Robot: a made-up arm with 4 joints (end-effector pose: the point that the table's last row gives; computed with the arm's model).
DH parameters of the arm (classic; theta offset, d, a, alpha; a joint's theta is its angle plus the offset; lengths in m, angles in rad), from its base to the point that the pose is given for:
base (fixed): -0.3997 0 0.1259 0
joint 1: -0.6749 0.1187 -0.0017 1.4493
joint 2: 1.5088 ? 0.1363 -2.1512
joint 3: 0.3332 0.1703 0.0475 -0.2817
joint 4: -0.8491 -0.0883 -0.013 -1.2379
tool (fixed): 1.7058 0.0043 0 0
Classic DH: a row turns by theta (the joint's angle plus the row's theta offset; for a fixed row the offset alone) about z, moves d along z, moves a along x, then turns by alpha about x.
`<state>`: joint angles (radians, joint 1 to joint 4).
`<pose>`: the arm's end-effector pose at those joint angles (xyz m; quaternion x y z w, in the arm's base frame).
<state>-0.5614 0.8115 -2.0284 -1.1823</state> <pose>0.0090 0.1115 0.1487 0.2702 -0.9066 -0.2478 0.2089</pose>
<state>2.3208 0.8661 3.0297 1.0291</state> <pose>0.1334 -0.1783 0.1478 0.7088 -0.1373 0.4557 0.5206</pose>
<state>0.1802 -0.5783 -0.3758 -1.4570</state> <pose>0.0959 -0.1278 0.3333 0.0365 -0.0819 -0.7859 0.6119</pose>
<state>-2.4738 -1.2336 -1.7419 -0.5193</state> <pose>0.0636 0.0826 0.2613 -0.2147 0.1730 0.6103 0.7426</pose>
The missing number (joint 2, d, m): 0.1204
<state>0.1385 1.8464 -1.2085 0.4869</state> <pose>-0.0558 -0.0185 0.0115 -0.2880 -0.6864 -0.5067 0.4349</pose>
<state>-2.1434 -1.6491 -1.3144 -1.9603</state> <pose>-0.0372 0.0781 0.2189 0.0382 0.1875 0.5046 0.8419</pose>
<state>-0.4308 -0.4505 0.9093 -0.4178</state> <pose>0.0984 -0.0873 0.2866 -0.3978 0.7093 -0.3887 0.4332</pose>
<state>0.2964 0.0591 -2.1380 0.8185</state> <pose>-0.0062 -0.0463 0.2389 0.0200 -0.0962 -0.5733 0.8134</pose>
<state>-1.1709 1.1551 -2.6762 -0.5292</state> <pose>0.1148 0.1109 0.0991 -0.0229 -0.9338 -0.1752 0.3110</pose>
